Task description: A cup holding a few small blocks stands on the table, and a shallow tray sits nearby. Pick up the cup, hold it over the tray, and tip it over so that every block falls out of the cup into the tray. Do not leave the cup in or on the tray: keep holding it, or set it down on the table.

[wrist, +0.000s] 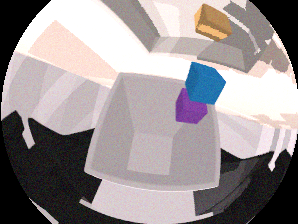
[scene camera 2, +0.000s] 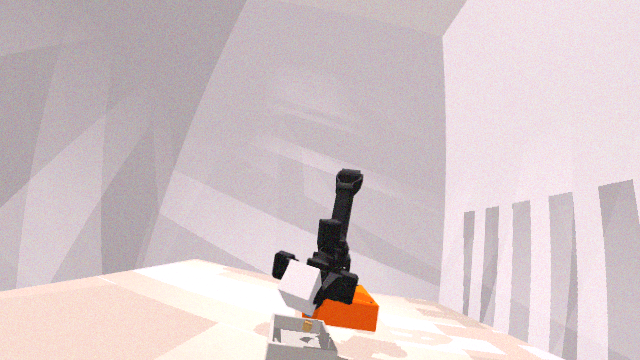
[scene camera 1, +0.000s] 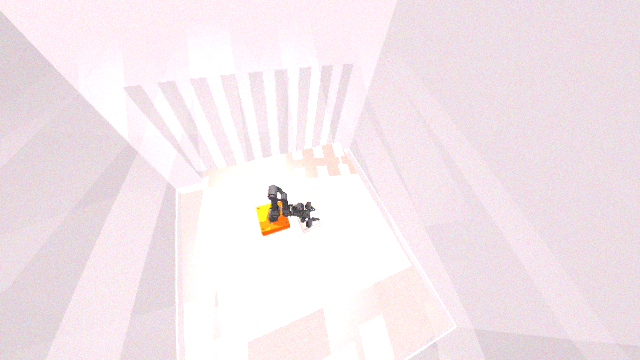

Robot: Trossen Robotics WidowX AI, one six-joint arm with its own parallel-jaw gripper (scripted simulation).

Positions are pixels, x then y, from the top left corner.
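In the wrist view I see a purple block (pixel 188 111). Scene camera 1 does not show me the block, which is hidden there by a square cup. Scene camera 2 misses the block too, as it is hidden by a square cup.
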